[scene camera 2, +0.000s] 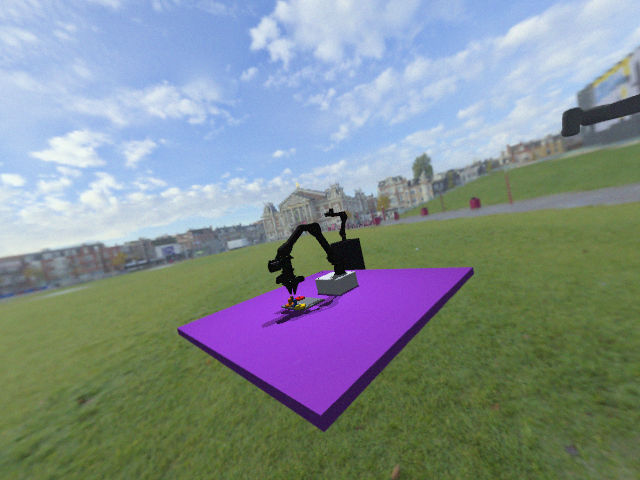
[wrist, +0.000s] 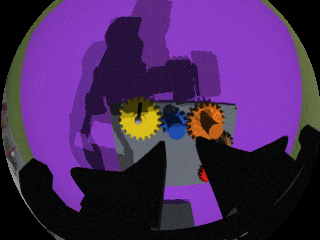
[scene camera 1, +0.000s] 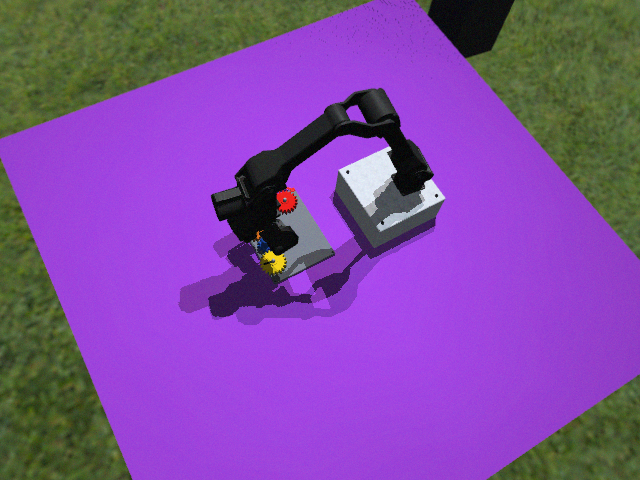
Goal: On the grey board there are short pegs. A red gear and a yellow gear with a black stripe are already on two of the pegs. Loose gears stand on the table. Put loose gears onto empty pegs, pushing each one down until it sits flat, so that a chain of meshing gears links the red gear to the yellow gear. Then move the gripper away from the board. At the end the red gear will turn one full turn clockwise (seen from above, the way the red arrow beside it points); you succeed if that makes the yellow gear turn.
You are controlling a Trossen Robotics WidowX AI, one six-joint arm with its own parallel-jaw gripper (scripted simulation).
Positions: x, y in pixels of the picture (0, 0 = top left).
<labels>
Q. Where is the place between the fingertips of my gripper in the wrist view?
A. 180, 143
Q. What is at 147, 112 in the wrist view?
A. A yellow gear.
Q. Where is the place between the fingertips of my gripper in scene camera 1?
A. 264, 233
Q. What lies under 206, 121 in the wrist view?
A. An orange gear.
</labels>
